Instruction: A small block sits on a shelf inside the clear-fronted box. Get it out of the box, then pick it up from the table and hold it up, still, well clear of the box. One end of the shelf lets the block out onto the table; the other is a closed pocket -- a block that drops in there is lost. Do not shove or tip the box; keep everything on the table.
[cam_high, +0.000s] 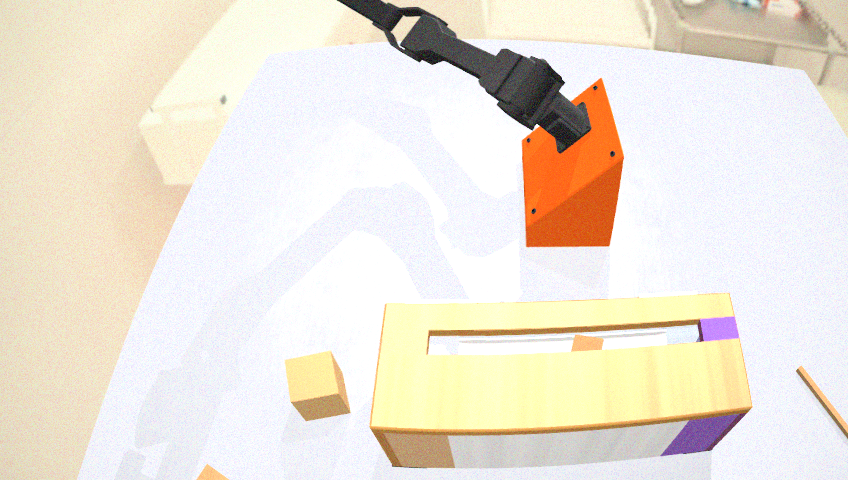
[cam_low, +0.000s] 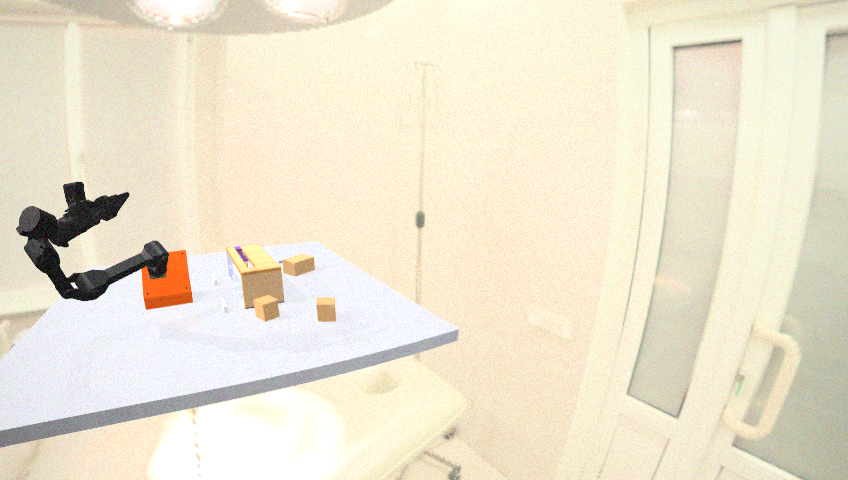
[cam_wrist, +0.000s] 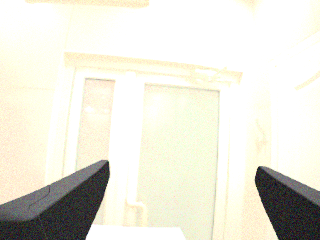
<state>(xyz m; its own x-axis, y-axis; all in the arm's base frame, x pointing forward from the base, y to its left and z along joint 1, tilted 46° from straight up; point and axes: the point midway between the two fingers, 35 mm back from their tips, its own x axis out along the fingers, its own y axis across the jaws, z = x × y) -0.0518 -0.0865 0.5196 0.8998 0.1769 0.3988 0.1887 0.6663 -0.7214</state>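
Right now my gripper tip is 36 cm short of the small tan block, 43 cm to the right of it and 34 cm above it. The rest, counted from my gripper tip: thin wooden stick (44 cm ahead, 80 cm to the left, 42 cm below); then wooden box (35 cm ahead, 41 cm to the left, 37 cm below).
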